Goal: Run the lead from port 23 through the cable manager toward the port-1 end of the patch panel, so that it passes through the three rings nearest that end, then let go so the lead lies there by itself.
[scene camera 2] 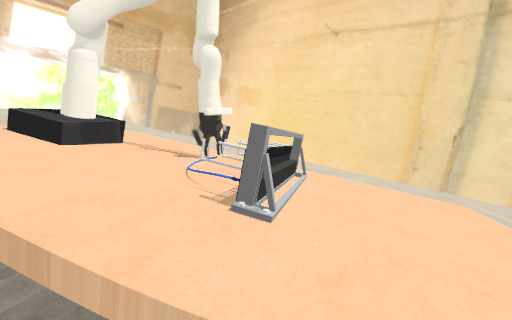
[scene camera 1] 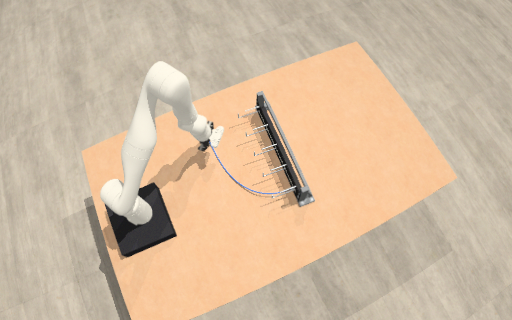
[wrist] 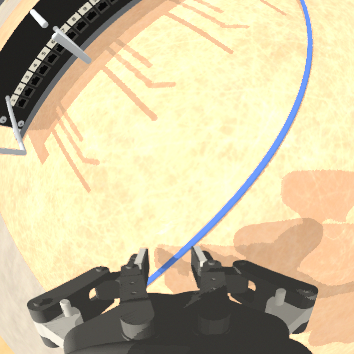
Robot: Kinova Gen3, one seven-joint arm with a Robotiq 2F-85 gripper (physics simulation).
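A blue lead (scene camera 1: 270,193) (scene camera 2: 215,175) (wrist: 288,122) runs from the near end of the patch panel (scene camera 1: 278,140) (wrist: 15,55) in a wide curve to my gripper (scene camera 2: 213,152) (wrist: 169,257). The gripper is partly open, pointing down on the robot's side of the panel. The lead passes below and between its parted fingers, not pinched; its free end is hidden by the gripper. Wire rings (scene camera 1: 255,153) (wrist: 72,46) stick out from the panel. Low port numbers show at lower left in the wrist view. The lead lies outside the rings nearest port 1. Whether it passes through the ring at its plug end is unclear.
The panel's grey stand (scene camera 1: 306,196) (scene camera 2: 246,165) rests on the wooden table (scene camera 1: 370,150) (scene camera 2: 375,250). The robot's black base (scene camera 1: 150,235) (scene camera 2: 92,132) stands at the table's left side. Thin ring shadows fall between the panel and the lead.
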